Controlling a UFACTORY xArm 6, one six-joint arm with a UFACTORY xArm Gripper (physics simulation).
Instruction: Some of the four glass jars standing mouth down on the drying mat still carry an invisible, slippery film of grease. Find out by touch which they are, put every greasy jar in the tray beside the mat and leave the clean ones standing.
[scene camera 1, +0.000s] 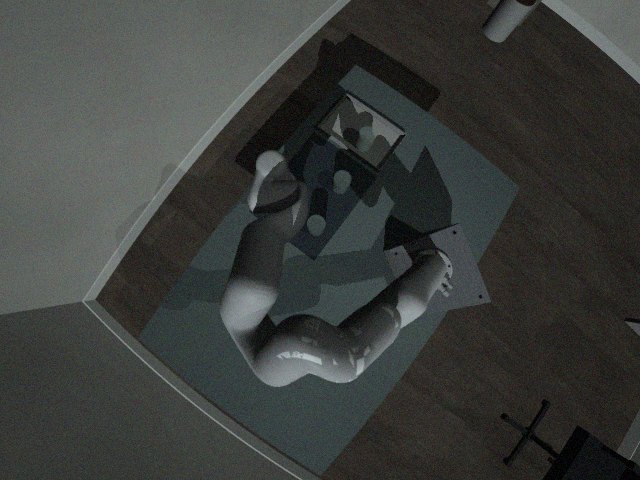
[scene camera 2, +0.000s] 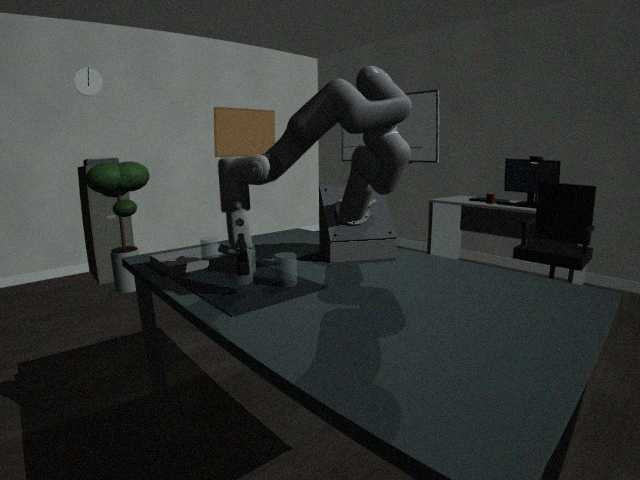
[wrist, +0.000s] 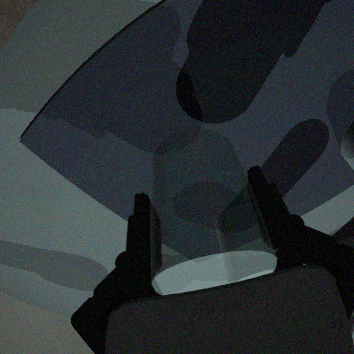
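Pixels of known places: gripper, fingertip midpoint: (scene camera 2: 241, 271) (wrist: 200, 194); arm's base, origin of the base link: (scene camera 1: 432, 267) (scene camera 2: 352, 211).
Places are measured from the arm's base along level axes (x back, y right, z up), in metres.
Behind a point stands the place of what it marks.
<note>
My gripper (scene camera 2: 244, 272) {x -0.488, y -0.209, z -0.101 m} (wrist: 200, 194) {x -0.488, y -0.209, z -0.101 m} is shut on a clear glass jar (scene camera 2: 244, 279) {x -0.490, y -0.240, z -0.114 m} (wrist: 200, 170) {x -0.520, y -0.201, z -0.087 m}, one finger on each side; the jar is upright, mouth down, and appears a little above the dark drying mat (scene camera 1: 316, 250) {x -0.282, y -0.243, z -0.162 m} (scene camera 2: 240, 304) {x -0.519, y -0.287, z -0.162 m} (wrist: 90, 167) {x -0.499, y -0.301, z -0.162 m}. The arm hides this jar in scene camera 1. A second jar (scene camera 1: 315, 225) {x -0.347, y -0.195, z -0.076 m} (scene camera 2: 285, 269) {x -0.363, y -0.218, z -0.110 m} stands on the mat, towards the robot base. A third jar (scene camera 1: 341, 181) {x -0.410, y -0.026, z -0.076 m} stands on the mat near the tray; the gripper largely hides it in scene camera 2. A fourth jar (scene camera 1: 364, 138) {x -0.485, y 0.149, z -0.077 m} (scene camera 2: 209, 247) {x -0.498, y 0.141, z -0.104 m} is in the tray (scene camera 1: 386, 127) {x -0.492, y 0.303, z -0.163 m} (scene camera 2: 197, 265) {x -0.555, y 0.091, z -0.149 m}.
The tray lies against the far end of the mat, close to a table corner. The robot base block (scene camera 1: 467, 273) {x 0.063, y 0.050, z 0.068 m} (scene camera 2: 361, 249) {x -0.012, y -0.081, z -0.124 m} stands on the table (scene camera 1: 222, 408) {x -0.036, y -0.916, z -0.164 m} (scene camera 2: 465, 330) {x -0.149, y -0.677, z -0.165 m}, beyond the mat in scene camera 2. Dark arm shadows cross the mat and table.
</note>
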